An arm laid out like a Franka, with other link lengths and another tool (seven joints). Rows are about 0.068 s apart.
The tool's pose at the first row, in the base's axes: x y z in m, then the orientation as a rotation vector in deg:
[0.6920 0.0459 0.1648 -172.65 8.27 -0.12]
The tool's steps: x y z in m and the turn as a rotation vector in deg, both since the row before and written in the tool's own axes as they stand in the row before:
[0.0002 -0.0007 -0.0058 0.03 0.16 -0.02]
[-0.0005 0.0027 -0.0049 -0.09 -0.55 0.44]
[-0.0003 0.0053 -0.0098 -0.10 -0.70 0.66]
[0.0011 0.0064 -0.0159 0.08 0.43 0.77]
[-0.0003 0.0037 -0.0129 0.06 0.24 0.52]
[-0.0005 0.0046 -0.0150 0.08 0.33 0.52]
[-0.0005 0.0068 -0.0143 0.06 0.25 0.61]
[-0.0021 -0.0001 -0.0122 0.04 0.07 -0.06]
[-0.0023 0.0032 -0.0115 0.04 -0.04 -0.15]
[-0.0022 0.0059 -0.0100 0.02 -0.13 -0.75]
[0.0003 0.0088 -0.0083 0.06 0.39 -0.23]
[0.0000 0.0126 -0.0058 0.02 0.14 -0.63]
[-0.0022 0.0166 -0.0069 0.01 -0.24 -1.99]
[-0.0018 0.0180 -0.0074 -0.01 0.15 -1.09]
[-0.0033 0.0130 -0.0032 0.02 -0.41 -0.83]
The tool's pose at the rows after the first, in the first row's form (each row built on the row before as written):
[0.6922 0.0459 0.1706 -172.63 8.25 -0.37]
[0.6914 0.0427 0.1751 -172.66 8.86 0.51]
[0.6906 0.0363 0.1842 -172.67 9.79 1.63]
[0.6912 0.0279 0.1992 -172.55 10.99 1.05]
[0.6905 0.0227 0.2116 -172.46 11.79 0.73]
[0.6894 0.0164 0.2259 -172.35 12.60 0.27]
[0.6878 0.0080 0.2392 -172.24 13.54 -0.05]
[0.6856 0.0069 0.2513 -172.21 13.45 -0.17]
[0.6827 0.0027 0.2623 -172.19 13.22 -0.13]
[0.6795 -0.0040 0.2715 -172.24 12.08 -0.01]
[0.6785 -0.0137 0.2786 -172.23 11.77 -0.62]
[0.6767 -0.0268 0.2827 -172.28 10.84 -0.89]
[0.6723 -0.0437 0.2874 -172.43 7.82 -0.72]
[0.6688 -0.0623 0.2924 -172.52 6.19 -1.05]
[0.6645 -0.0753 0.2939 -172.53 4.90 -0.51]

